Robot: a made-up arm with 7 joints. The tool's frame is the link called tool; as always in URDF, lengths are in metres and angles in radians.
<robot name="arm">
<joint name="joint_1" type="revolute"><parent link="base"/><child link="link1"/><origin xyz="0.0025 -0.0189 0.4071" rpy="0 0 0"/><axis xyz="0.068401 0.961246 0.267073"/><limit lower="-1.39" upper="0.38"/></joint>
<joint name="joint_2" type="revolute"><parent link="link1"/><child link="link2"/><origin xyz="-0.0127 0.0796 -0.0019" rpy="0 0 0"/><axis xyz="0.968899 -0.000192 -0.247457"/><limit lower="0.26" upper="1.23"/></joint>
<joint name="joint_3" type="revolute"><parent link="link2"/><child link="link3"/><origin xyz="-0.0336 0.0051 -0.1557" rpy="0 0 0"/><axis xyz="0.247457 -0.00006 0.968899"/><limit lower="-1.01" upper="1.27"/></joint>
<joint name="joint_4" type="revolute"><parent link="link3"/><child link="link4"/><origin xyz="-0.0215 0.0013 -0.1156" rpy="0 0 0"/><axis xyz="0.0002 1 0.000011"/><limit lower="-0.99" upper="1.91"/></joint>
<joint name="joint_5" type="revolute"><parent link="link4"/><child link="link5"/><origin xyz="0.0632 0.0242 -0.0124" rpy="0 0 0"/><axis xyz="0.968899 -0.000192 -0.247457"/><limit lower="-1.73" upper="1.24"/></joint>
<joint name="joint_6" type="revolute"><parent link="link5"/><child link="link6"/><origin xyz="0.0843 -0.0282 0.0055" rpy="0 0 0"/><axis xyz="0.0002 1 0.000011"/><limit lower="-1.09" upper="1.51"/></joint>
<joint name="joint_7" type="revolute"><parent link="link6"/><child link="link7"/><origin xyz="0.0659 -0.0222 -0.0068" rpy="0 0 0"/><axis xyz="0.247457 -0.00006 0.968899"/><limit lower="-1.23" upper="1.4"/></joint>
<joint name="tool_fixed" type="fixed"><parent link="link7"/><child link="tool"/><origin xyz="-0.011 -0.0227 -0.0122" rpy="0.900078 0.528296 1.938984"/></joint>
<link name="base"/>
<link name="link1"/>
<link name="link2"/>
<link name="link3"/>
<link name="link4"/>
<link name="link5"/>
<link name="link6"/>
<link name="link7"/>
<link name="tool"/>
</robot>
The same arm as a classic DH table. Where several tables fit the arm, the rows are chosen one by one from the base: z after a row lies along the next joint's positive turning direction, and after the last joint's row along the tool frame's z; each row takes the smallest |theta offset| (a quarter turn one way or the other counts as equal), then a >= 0, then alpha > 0; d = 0 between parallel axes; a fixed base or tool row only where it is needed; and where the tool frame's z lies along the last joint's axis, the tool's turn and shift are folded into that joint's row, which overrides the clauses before.
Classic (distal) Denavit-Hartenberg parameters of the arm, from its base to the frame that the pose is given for. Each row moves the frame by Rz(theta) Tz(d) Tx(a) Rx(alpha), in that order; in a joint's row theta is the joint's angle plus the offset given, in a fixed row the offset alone. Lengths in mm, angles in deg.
base (fixed): a 3.8; alpha -74.51; d 412.3; theta_offset -4.07
joint_1: a -26.7; alpha -90; d 55.8; theta_offset -75.12
joint_2: a -5.1; alpha 90; d -5.9; theta_offset 74
joint_3: a 7.8; alpha -90; d -276.5; theta_offset 90
joint_4: a 3.6; alpha -90; d 25.5; theta_offset -90
joint_5: a 26.2; alpha 90; d 144.6; theta_offset 0
joint_6: a 65.5; alpha 90; d -50.4; theta_offset 90
joint_7: a 8.4; alpha -47.7; d 15.6; theta_offset -39.05
tool (fixed): a 0; alpha 0; d -30.3; theta_offset 130.14
Joint limits (deg, base to tool): -79.64..21.77 14.9..70.47 -57.87..72.77 -56.72..109.43 -99.12..71.05 -62.45..86.52 -70.47..80.21

